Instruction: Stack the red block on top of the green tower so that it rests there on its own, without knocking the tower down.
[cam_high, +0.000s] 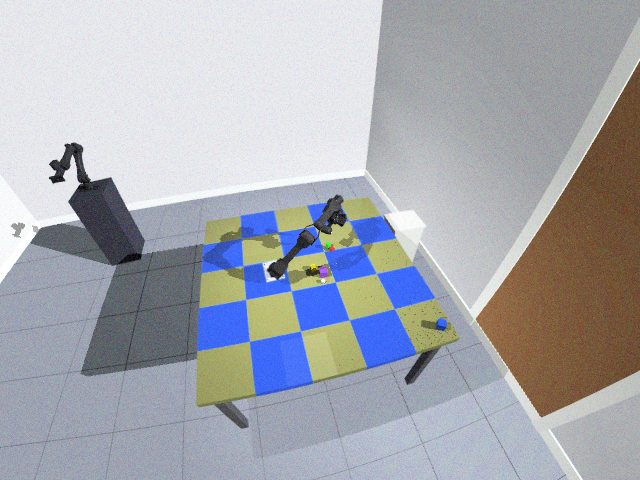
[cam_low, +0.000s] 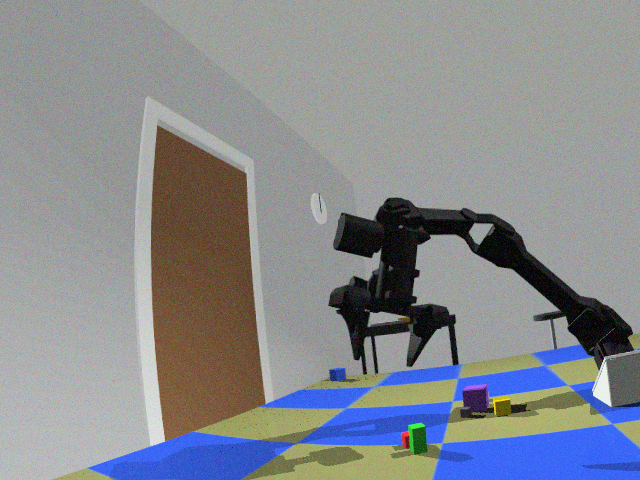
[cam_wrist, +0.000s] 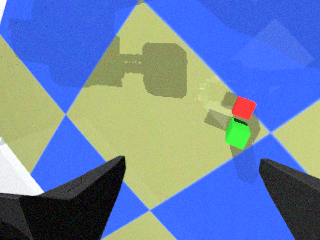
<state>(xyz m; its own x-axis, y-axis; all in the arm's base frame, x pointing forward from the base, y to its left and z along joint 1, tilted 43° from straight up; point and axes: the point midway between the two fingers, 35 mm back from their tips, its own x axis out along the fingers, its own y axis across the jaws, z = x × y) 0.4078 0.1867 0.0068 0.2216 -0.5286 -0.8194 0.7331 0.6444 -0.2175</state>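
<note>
The red block lies 20 mm behind my gripper tip, 40 mm to the right of it and 140 mm below it. From my gripper tip the other things lie so: yellow block (190 mm behind, 160 mm to the right, 130 mm below); then purple block (140 mm behind, 220 mm to the right, 120 mm below); then blue block (320 mm ahead, 750 mm to the right, 130 mm below).
</note>
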